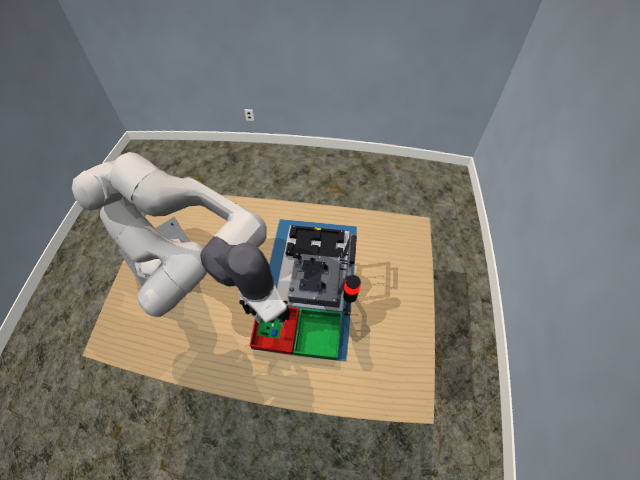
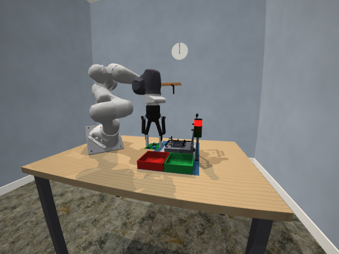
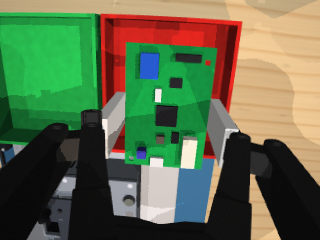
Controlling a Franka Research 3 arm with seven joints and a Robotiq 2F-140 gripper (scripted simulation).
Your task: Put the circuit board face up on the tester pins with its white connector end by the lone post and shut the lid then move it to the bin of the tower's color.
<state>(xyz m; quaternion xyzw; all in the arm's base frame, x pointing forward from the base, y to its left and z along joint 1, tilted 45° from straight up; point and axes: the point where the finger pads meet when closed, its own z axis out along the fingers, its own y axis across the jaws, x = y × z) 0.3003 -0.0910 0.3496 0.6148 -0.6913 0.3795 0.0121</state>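
Right now my hand is 12 cm above the red bin. The rest, counted from my hand: tester plate (17 cm to the left, 16 cm ahead, 7 cm below); green circuit board (2 cm below); green bin (15 cm ahead, 12 cm below, 4 cm to the right).
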